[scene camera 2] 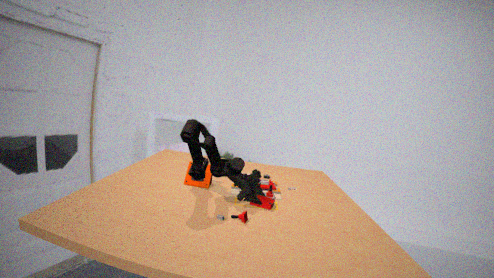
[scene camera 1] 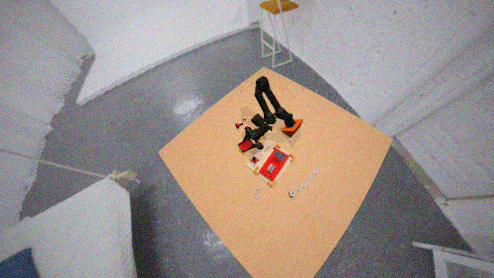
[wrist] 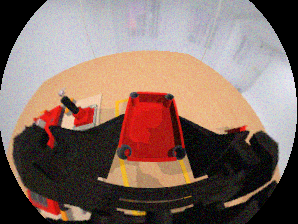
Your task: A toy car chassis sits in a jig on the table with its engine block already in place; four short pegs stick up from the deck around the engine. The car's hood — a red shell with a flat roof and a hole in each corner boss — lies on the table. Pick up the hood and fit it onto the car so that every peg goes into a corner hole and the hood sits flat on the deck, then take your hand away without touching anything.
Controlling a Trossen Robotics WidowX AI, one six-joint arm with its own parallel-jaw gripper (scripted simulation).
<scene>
my gripper: holds a red hood (wrist: pixel 151 131)
</scene>
